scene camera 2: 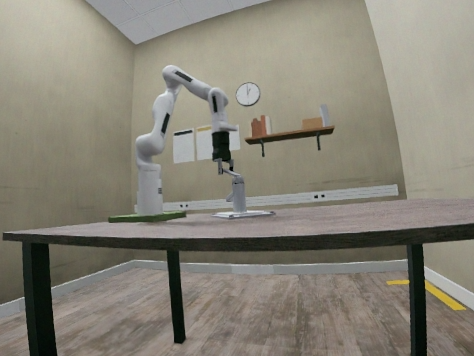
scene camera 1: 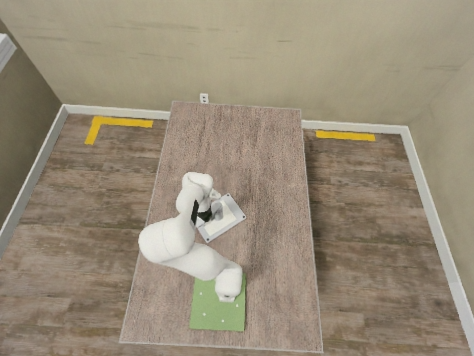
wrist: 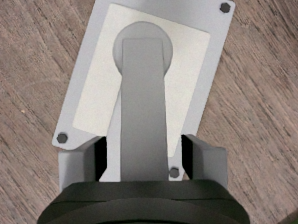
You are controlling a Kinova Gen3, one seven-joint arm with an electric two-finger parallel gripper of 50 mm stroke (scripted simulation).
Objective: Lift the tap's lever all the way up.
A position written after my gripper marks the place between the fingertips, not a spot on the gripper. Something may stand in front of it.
In view: my gripper (wrist: 144,151) and a lever (wrist: 143,144).
